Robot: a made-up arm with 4 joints. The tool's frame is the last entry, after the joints.
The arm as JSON. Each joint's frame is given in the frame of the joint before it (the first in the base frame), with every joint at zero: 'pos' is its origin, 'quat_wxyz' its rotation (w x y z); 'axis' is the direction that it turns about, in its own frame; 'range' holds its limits. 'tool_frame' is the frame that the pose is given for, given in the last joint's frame.
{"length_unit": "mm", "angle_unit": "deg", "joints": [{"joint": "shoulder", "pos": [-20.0, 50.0, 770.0], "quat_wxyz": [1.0, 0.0, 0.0, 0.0], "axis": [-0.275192, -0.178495, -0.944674], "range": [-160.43, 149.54]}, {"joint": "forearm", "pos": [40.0, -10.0, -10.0], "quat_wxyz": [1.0, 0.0, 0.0, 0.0], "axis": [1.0, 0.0, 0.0], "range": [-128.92, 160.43]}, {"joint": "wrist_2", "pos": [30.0, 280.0, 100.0], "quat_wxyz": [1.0, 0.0, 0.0, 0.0], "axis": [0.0, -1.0, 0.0], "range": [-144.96, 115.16]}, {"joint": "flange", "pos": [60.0, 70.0, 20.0], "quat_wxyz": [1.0, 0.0, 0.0, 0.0], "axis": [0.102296, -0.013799, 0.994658], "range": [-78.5, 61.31]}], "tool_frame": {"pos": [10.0, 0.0, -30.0], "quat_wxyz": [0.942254, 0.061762, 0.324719, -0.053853]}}
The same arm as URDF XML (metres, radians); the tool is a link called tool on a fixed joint. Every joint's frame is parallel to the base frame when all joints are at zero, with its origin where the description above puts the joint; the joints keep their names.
<robot name="arm">
<link name="base_link"/>
<link name="link1"/>
<link name="link2"/>
<link name="link3"/>
<link name="link4"/>
<link name="tool"/>
<joint name="shoulder" type="revolute"><parent link="base_link"/><child link="link1"/><origin xyz="-0.02 0.05 0.77"/><axis xyz="-0.275192 -0.178495 -0.944674"/><limit lower="-2.8" upper="2.61"/></joint>
<joint name="forearm" type="revolute"><parent link="link1"/><child link="link2"/><origin xyz="0.04 -0.01 -0.01"/><axis xyz="1 0 0"/><limit lower="-2.2501" upper="2.8"/></joint>
<joint name="wrist_2" type="revolute"><parent link="link2"/><child link="link3"/><origin xyz="0.03 0.28 0.1"/><axis xyz="0 -1 0"/><limit lower="-2.53" upper="2.0099"/></joint>
<joint name="flange" type="revolute"><parent link="link3"/><child link="link4"/><origin xyz="0.06 0.07 0.02"/><axis xyz="0.102296 -0.013799 0.994658"/><limit lower="-1.3701" upper="1.0701"/></joint>
<joint name="tool_fixed" type="fixed"><parent link="link4"/><child link="tool"/><origin xyz="0.01 0 -0.03" rpy="0.1038 0.6669 -0.0782"/></joint>
</robot>

